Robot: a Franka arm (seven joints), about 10 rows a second.
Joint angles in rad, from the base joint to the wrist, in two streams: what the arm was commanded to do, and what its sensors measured. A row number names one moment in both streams.
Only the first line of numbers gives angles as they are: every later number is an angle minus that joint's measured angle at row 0.
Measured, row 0: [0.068 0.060 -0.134 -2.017 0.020 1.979 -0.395]
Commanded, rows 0 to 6: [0.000 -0.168 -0.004 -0.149 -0.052 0.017 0.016]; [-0.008 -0.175 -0.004 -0.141 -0.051 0.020 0.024]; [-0.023 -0.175 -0.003 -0.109 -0.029 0.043 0.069]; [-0.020 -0.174 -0.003 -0.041 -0.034 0.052 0.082]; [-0.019 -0.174 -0.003 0.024 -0.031 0.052 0.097]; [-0.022 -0.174 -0.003 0.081 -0.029 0.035 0.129]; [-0.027 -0.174 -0.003 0.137 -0.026 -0.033 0.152]
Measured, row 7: [-0.020 -0.175 -0.005 0.058 -0.024 0.040 0.108]
